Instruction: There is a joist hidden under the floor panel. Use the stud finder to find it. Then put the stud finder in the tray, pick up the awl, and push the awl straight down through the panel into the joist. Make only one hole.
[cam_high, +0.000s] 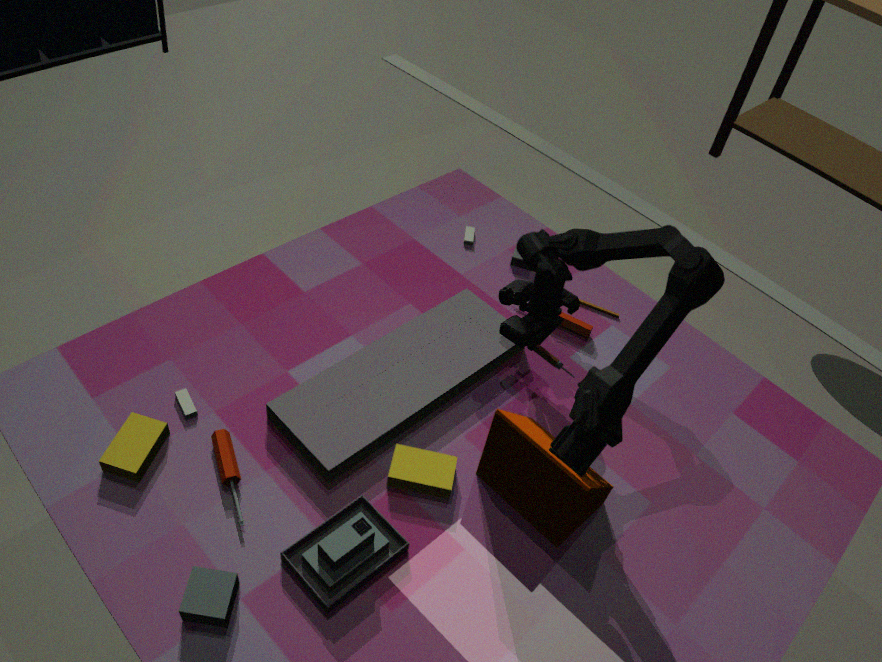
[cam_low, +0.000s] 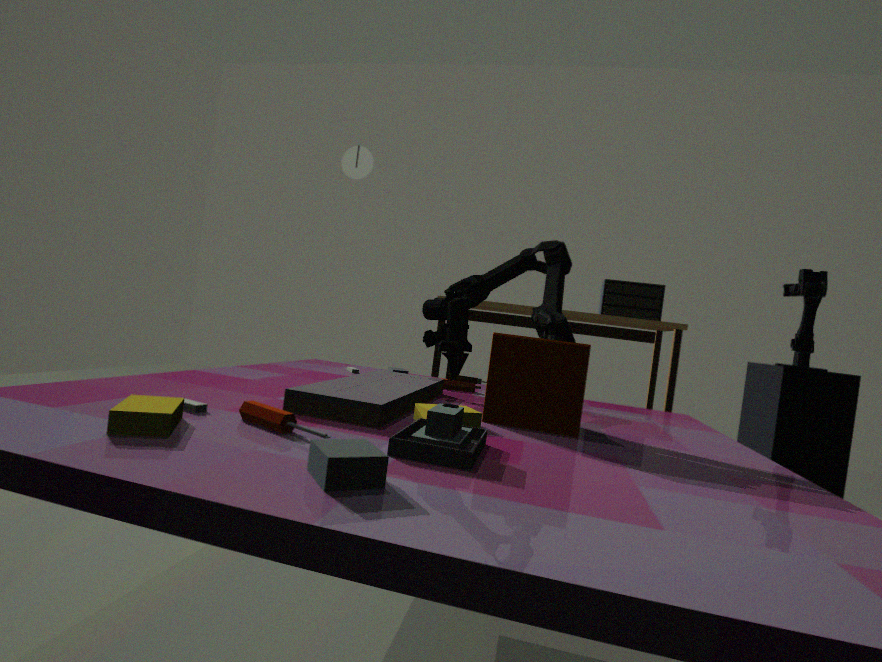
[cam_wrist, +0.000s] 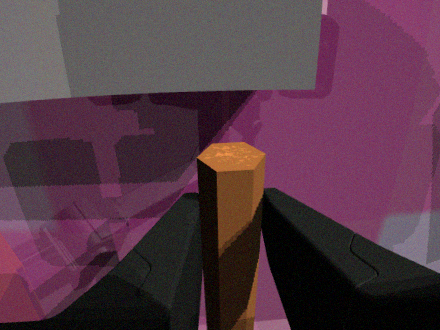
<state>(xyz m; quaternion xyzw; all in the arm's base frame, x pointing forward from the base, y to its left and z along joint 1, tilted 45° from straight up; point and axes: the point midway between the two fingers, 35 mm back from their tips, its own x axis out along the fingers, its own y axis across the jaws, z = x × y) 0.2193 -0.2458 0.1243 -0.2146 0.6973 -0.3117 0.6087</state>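
Right now the awl is 6 cm behind my gripper tip. The rest, counted from my gripper tip: indicator light 4 cm behind, 54 cm to the left, 2 cm above; then thin stick 2 cm ahead, 25 cm to the right, 4 cm below; then stud finder 4 cm behind, 55 cm to the left.
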